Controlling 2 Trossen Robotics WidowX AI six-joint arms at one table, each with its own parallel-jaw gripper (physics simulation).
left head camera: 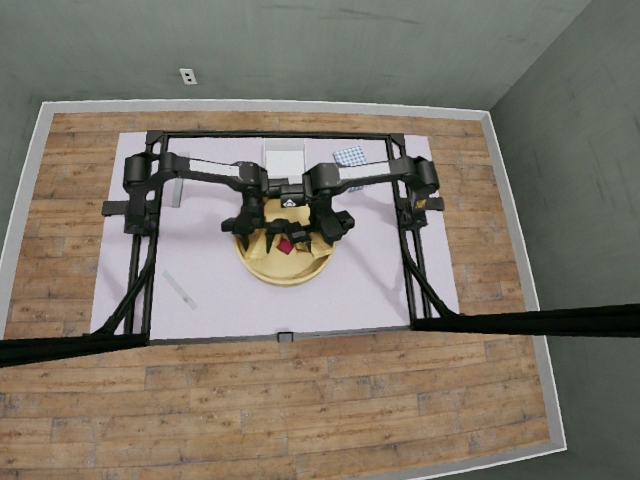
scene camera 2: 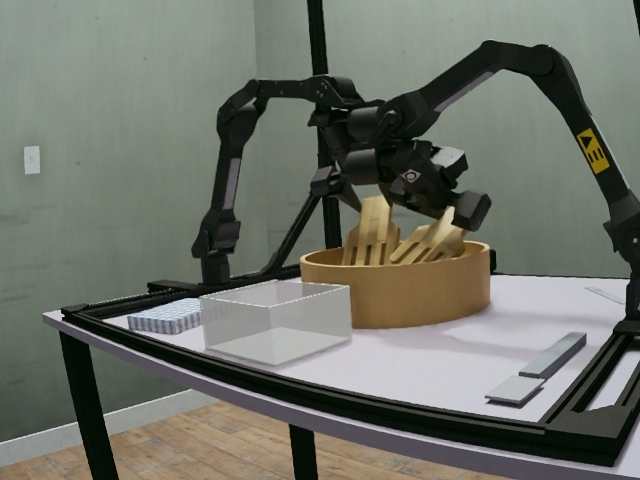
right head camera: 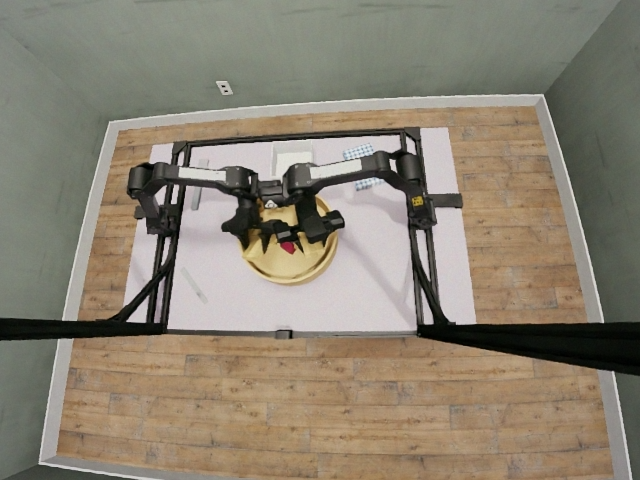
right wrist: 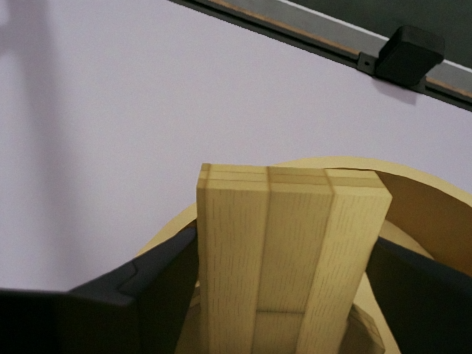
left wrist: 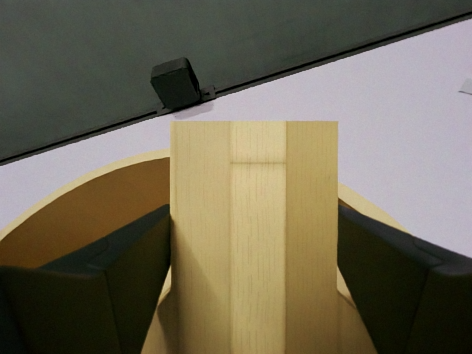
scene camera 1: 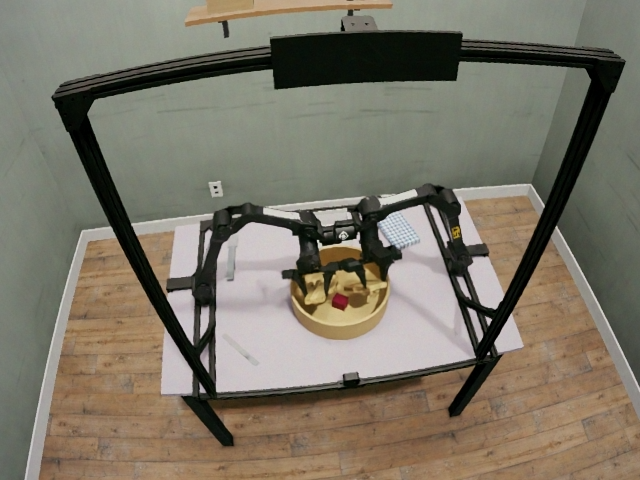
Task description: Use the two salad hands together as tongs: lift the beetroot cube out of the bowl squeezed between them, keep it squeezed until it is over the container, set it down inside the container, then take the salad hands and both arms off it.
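Frame: origin at the left arm's base, x ahead, y left, z up, level; centimetres.
Where they show: left gripper, fingertip midpoint: (left head camera: pixel 258 253) (scene camera 2: pixel 458 224) (right head camera: pixel 256 252) (left wrist: pixel 251 214) (scene camera 1: pixel 316 298); right gripper, fingertip midpoint: (left head camera: pixel 319 249) (scene camera 2: pixel 376 209) (right head camera: pixel 313 249) (right wrist: pixel 281 243) (scene camera 1: pixel 374 286); left arm's base, link origin: (left head camera: pixel 145 227) (right head camera: pixel 168 228) (scene camera 1: pixel 204 297); right arm's base, link origin: (left head camera: pixel 408 222) (scene camera 2: pixel 216 283) (right head camera: pixel 420 220) (scene camera 1: pixel 457 268).
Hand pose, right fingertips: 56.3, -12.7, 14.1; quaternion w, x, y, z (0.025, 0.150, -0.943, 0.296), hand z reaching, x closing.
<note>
Each offset is from my right fingertips to the centre of the thing, as dx, dy, dz.
The beetroot cube {-9.8, +4.6, -13.4} (left head camera: pixel 284 245) (right head camera: pixel 287 248) (scene camera 1: pixel 339 301) is dark red and sits inside the round wooden bowl {-9.5, +7.6, -11.4} (left head camera: pixel 289 282) (scene camera 1: pixel 341 330) (scene camera 2: pixel 413 302), between the two salad hands; a gap shows on either side in scene camera 1. My left gripper (left head camera: pixel 256 243) (scene camera 1: pixel 315 290) (left wrist: pixel 251 214) is shut on the handle of one wooden salad hand {-16.4, +4.4, -5.8} (left wrist: pixel 257 250) (scene camera 2: pixel 434 240), at the bowl's left. My right gripper (scene camera 1: pixel 373 283) (right wrist: pixel 281 243) is shut on the other salad hand {-1.5, +3.3, -5.1} (right wrist: pixel 295 240) (scene camera 2: pixel 374 227), at the right. The clear container {-9.1, +35.9, -12.2} (left head camera: pixel 284 161) (right head camera: pixel 293 159) (scene camera 2: pixel 279 335) stands behind the bowl. Scene camera 2 hides the cube.
A blue-checked cloth block {+17.0, +34.9, -14.9} (left head camera: pixel 350 156) (scene camera 1: pixel 399 230) (scene camera 2: pixel 165 315) lies beside the container. A grey bar {-46.8, +31.2, -15.3} (left head camera: pixel 177 192) (scene camera 1: pixel 231 262) (scene camera 2: pixel 555 353) and a thin pale strip {-44.3, -8.2, -16.0} (left head camera: pixel 179 290) (scene camera 1: pixel 240 349) lie left of the bowl. Both forearms reach across above the bowl, their wrists close together.
</note>
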